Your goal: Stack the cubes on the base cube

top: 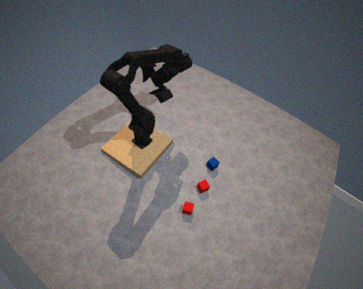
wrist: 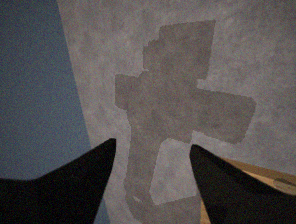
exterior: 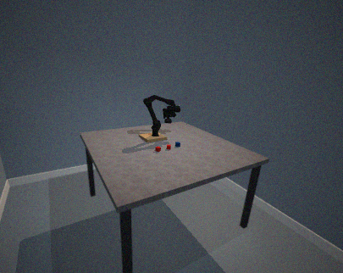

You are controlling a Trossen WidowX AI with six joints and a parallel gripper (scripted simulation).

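My gripper tip is 46 cm short of the red cube, 24 cm to the left of it and 12 cm above it. Round my gripper tip: blue cube 41 cm ahead, 12 cm below, 3 cm to the right.
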